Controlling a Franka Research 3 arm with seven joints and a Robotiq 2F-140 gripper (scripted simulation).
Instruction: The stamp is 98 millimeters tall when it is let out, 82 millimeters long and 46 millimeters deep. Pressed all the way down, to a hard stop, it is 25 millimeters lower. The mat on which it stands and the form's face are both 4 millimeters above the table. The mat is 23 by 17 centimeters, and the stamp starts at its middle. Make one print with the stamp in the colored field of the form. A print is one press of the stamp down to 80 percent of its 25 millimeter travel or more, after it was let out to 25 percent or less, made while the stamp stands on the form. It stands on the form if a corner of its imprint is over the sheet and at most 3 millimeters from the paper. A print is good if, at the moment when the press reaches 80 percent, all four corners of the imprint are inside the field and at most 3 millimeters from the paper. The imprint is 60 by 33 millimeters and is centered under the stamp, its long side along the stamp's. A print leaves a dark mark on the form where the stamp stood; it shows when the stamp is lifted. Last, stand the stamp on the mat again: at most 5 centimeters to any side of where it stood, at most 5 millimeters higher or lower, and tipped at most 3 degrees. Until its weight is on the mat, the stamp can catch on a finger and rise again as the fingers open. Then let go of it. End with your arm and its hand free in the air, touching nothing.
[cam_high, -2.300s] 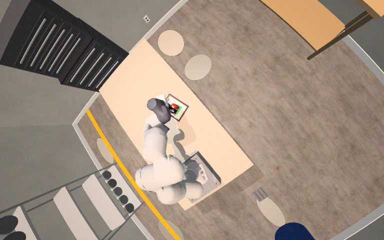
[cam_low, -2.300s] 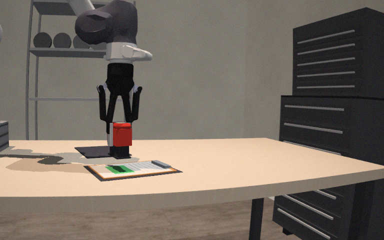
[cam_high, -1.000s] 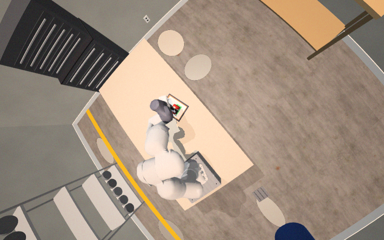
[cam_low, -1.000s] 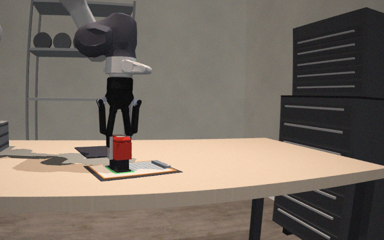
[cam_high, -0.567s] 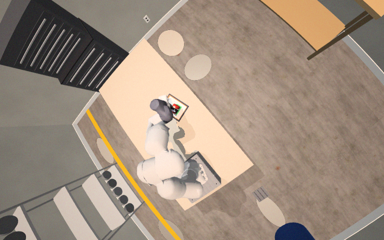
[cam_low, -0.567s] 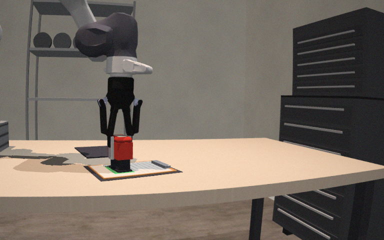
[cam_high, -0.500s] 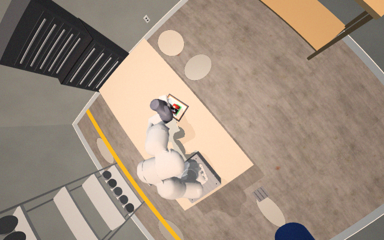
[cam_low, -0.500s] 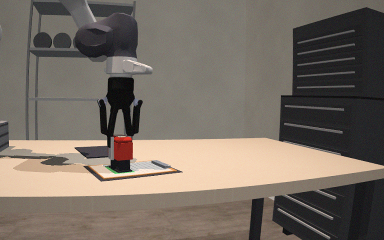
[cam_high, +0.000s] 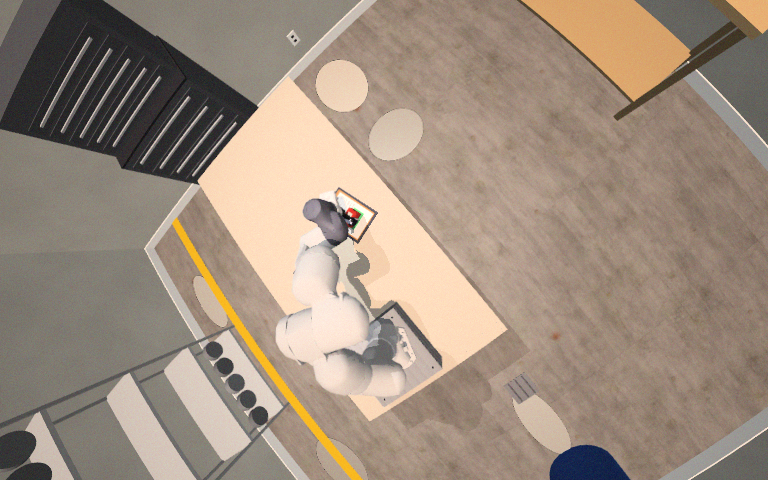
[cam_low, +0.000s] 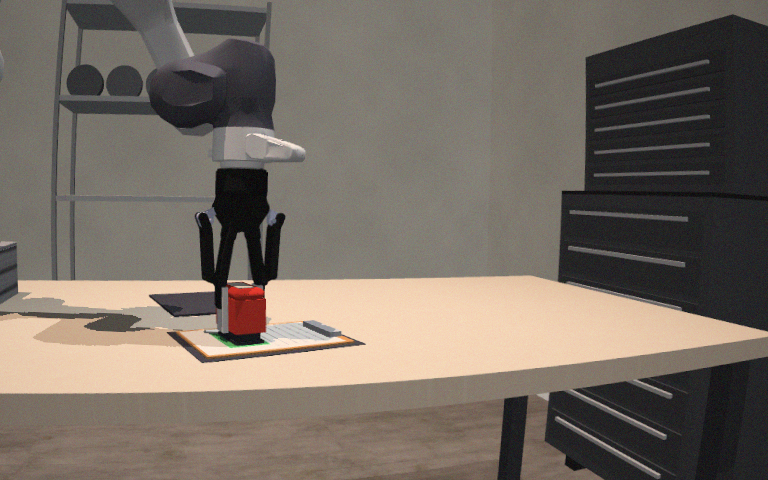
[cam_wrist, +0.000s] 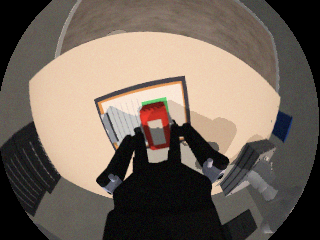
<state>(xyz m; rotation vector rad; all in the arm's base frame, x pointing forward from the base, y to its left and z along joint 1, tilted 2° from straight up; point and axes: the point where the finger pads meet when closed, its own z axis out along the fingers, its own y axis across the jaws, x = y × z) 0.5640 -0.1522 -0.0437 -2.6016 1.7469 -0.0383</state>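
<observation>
My hand is 10 mm above the red stamp. The rest, counted from my hand: mat 310 mm to the left, 80 mm behind, 50 mm below.
</observation>
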